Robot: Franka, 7 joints.
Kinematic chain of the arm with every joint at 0, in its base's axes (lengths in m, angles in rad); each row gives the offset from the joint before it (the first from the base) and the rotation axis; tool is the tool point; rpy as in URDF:
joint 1: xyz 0 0 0.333 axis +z
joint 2: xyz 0 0 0 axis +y
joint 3: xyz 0 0 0.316 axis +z
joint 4: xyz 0.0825 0 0 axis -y
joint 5: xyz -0.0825 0 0.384 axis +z
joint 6: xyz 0 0 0 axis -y
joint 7: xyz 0.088 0 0 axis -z
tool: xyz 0 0 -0.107 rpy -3.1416 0 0
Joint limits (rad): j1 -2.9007..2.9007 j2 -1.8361..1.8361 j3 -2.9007..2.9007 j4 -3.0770..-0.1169 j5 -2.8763..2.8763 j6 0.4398..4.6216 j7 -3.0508..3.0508
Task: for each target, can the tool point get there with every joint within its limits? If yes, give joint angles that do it. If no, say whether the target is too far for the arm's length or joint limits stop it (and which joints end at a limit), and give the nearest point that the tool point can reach.
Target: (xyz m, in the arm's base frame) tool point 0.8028 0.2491 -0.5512
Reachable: no: too far | nearest point 0.5807 0.1802 -0.2500 | short by 0.381 m
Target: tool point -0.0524 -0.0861 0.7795
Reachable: yes | joints -0.7132 -1.2827 -0.2680 -2.6357 -0.1392 4.2384 0.3403
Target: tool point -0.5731 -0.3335 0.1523
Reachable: yes | joints -2.0215 1.1731 -1.0097 -1.5640 1.8492 1.2523 2.0432
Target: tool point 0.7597 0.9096 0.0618
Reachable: no: too far | nearest point 0.5361 0.6419 0.1416 | short by 0.358 m
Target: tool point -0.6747 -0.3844 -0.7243
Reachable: no: too far | nearest point -0.4690 -0.2672 -0.2948 | short by 0.490 m
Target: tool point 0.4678 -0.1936 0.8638
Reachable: yes | joints 1.8062 -0.1964 -1.7148 -1.0638 1.7484 3.6587 0.6776
